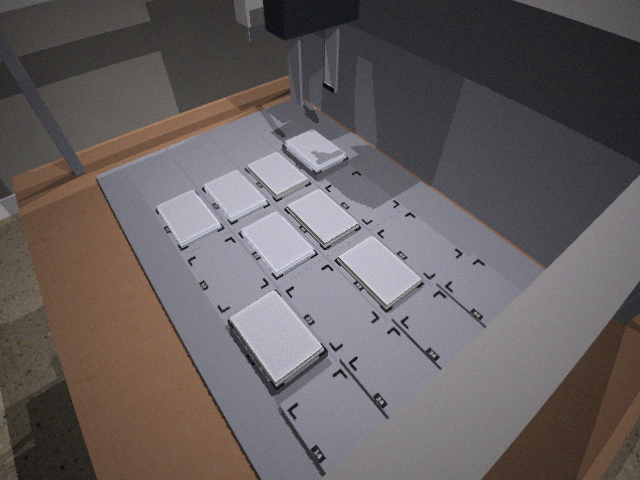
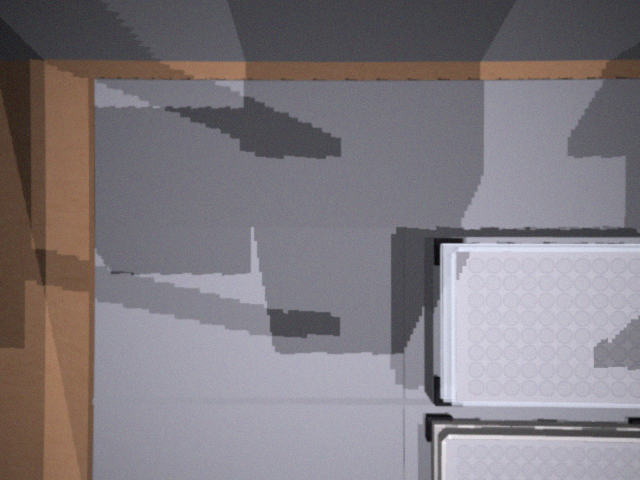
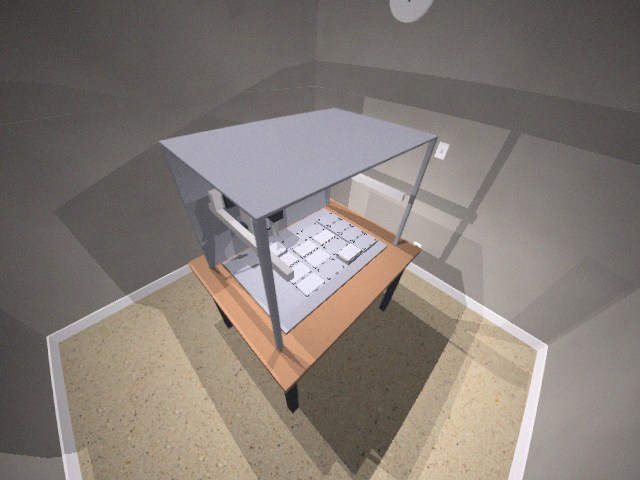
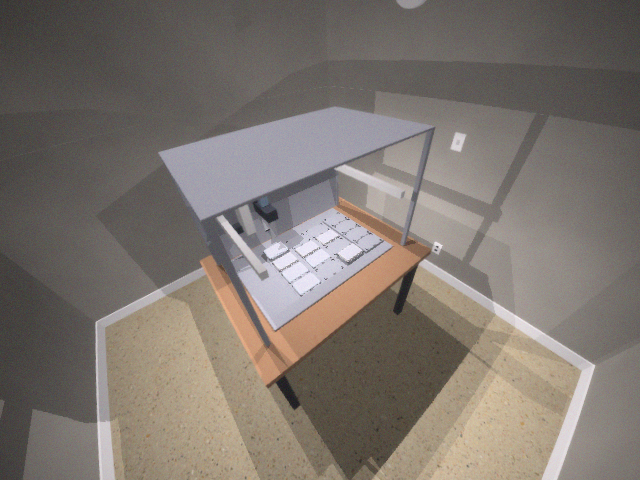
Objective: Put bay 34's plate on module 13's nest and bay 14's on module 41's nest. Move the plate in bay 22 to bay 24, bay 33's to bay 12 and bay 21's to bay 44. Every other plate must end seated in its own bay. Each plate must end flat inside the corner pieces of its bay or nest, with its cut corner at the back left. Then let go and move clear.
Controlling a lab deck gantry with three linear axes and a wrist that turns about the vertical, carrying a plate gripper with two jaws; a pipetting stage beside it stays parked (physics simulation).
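Frame: origin at the robot's base, x left, y back, z up, level; metres.
Seen in the pictures: gripper, fingertip midpoint: (image 1: 314,95) (image 3: 271,233) (image 4: 271,233); robot's base at its link origin: (image 1: 157,210) (image 3: 307,296) (image 4: 301,295).
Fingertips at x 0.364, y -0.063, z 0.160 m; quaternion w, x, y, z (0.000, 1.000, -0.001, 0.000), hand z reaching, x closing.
Note:
Pixels of each thing's top centre, then the offset from my fingertips to it. "spot": a spot on its surface instead.
- white plate at its top centre: (image 2: 573,327) (image 1: 314,146) (image 3: 273,249) (image 4: 275,249) dx +0.000, dy +0.000, dz -0.126 m
- Bay 22's plate at its top centre: (image 1: 276,239) (image 3: 318,257) (image 4: 317,257) dx -0.214, dy -0.165, dz -0.145 m
- bay 33's plate at its top centre: (image 1: 379,267) (image 4: 327,236) (image 3: 324,236) dx -0.107, dy -0.329, dz -0.145 m
- bay 21's plate at its top centre: (image 1: 234,191) (image 3: 297,271) (image 4: 295,271) dx -0.214, dy -0.001, dz -0.145 m
- Bay 12 at a spot on its surface: (image 1: 203,285) spot: dx -0.367, dy -0.164, dz -0.160 m
- bay 24 at a spot on its surface: (image 1: 379,400) spot: dx -0.261, dy -0.492, dz -0.145 m
- bay 44 at a spot on its surface: (image 1: 476,314) spot: dx -0.047, dy -0.493, dz -0.145 m
- bay 14 at a spot on its surface: (image 1: 317,454) spot: dx -0.368, dy -0.493, dz -0.145 m
- bay 34 at a spot on its surface: (image 1: 432,354) spot: dx -0.153, dy -0.493, dz -0.145 m
- bay 11 at a spot on its surface: (image 1: 188,218) spot: dx -0.323, dy -0.013, dz -0.145 m
- bay 31 at a spot on its surface: (image 2: 542,457) spot: dx -0.077, dy +0.005, dz -0.145 m
- bay 32 at a spot on its surface: (image 1: 323,217) spot: dx -0.110, dy -0.175, dz -0.145 m
My gripper (image 1: 316,98) is open and empty, high over the deck's back left, beyond module 41. A white plate (image 1: 315,147) (image 2: 542,317) (image 4: 276,250) lies flat inside the corner pieces of module 41's nest. Another plate (image 1: 277,338) (image 4: 350,253) sits on module 13's nest. Bay 22's plate (image 1: 279,242), bay 33's plate (image 1: 379,271) and bay 21's plate (image 1: 236,195) are in their bays. Bay 12 (image 1: 203,285), bay 24 (image 1: 379,400), bay 44 (image 1: 476,314), bay 14 (image 1: 317,454) and bay 34 (image 1: 432,354) hold no plate.
Other plates sit in bay 11 (image 1: 188,218), bay 31 (image 1: 277,174) (image 2: 542,457) and bay 32 (image 1: 323,217). Wooden table edging (image 2: 67,170) borders the deck. A grey corner post (image 3: 268,284) and a pale rail (image 4: 242,245) stand at the left side.

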